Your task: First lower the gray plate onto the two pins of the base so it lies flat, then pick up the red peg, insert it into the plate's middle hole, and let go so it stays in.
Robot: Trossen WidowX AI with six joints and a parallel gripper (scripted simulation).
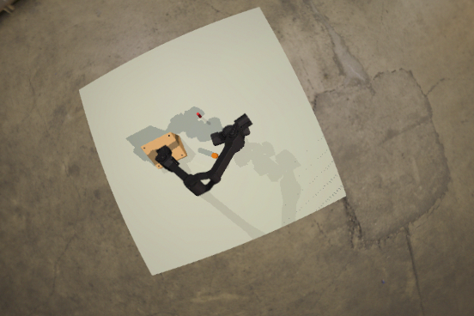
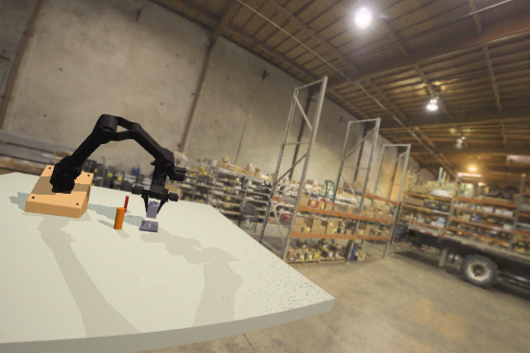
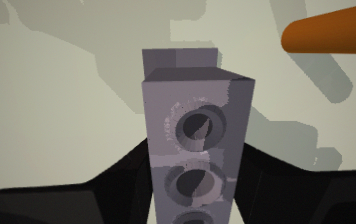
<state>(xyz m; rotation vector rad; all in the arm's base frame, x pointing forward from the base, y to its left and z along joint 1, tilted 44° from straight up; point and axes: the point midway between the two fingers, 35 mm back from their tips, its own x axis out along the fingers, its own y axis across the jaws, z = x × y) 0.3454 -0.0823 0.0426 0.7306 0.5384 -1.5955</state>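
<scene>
The gray base is 50 mm below my gripper tip. Also, from my gripper tip: red peg 180 mm to the left, 100 mm behind, 20 mm below; gray plate 30 mm above; orange peg 120 mm behind, 50 mm to the right, 20 mm below.
</scene>
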